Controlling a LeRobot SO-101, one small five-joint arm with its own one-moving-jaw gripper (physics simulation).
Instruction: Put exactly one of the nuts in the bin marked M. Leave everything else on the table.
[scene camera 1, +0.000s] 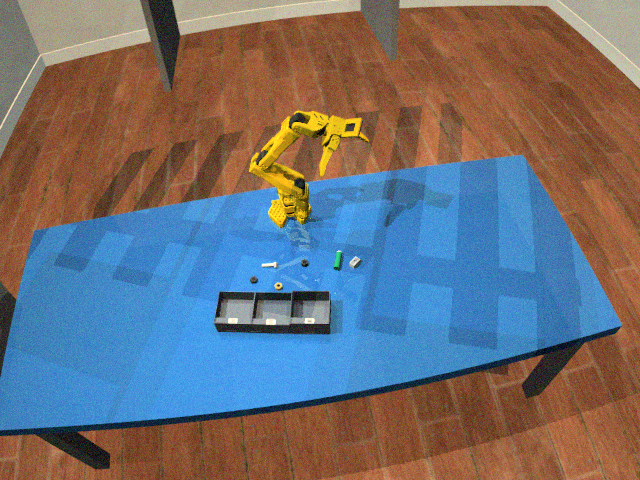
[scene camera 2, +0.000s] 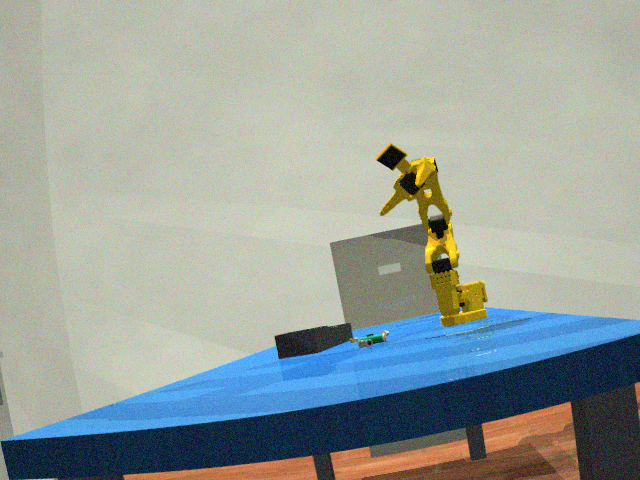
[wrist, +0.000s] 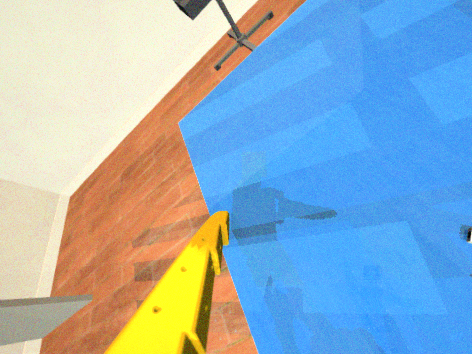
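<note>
Two small dark nuts and a brass-coloured nut lie apart on the table behind the bins. A black three-compartment bin row stands on the table; each compartment has a white label on its front, too small to read, so I cannot tell which is M. The compartments show no objects inside in scene camera 1. My gripper is fully open and empty, raised high near the table's back edge, far from the nuts. In the wrist view one notched yellow jaw shows.
A white bolt, a green cylinder and a light block with a hole lie on the blue table. The light block is right of the cylinder in scene camera 1.
</note>
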